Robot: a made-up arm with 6 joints.
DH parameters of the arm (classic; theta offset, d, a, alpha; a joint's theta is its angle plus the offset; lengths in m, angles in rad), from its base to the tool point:
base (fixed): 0 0.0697 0 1.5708
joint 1: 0 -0.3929 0.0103 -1.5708
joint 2: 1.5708 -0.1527 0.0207 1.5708
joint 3: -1.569 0 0.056 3.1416
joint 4: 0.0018 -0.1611 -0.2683 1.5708
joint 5: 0 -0.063 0.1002 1.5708
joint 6: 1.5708 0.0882 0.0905 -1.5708
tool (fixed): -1.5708 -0.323 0 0
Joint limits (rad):
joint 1: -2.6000..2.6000
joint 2: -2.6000..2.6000
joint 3: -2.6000..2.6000
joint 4: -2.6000..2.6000
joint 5: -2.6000..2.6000
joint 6: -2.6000..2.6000
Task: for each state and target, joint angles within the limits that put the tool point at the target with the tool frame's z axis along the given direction. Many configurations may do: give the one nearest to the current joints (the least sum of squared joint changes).
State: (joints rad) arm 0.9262 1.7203 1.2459 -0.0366 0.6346 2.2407
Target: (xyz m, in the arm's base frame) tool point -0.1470 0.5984 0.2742 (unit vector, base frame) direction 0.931 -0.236 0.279
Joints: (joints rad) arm 1.4492 1.1194 1.2833 0.0673 -0.3485 1.4468
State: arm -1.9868 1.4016 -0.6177 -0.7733 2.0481 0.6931
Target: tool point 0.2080 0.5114 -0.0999 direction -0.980 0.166 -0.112
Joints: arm -1.3155 2.0585 -0.1819 -1.4304 2.6000 1.1475
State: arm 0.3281 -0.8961 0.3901 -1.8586 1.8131 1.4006
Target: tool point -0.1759 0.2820 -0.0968 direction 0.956 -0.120 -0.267
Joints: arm 0.7724 -1.1454 0.5043 -1.2842 2.1577 1.1827
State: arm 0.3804 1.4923 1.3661 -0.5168 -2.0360 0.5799
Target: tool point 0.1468 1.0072 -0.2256 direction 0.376 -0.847 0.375
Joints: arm 0.9230 2.3729 1.5943 -0.5162 -1.7457 0.1893
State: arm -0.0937 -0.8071 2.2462 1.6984 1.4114 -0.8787
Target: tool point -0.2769 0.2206 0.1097 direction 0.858 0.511 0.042
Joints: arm -0.2868 -0.4254 2.2164 1.8468 1.6184 -1.0137
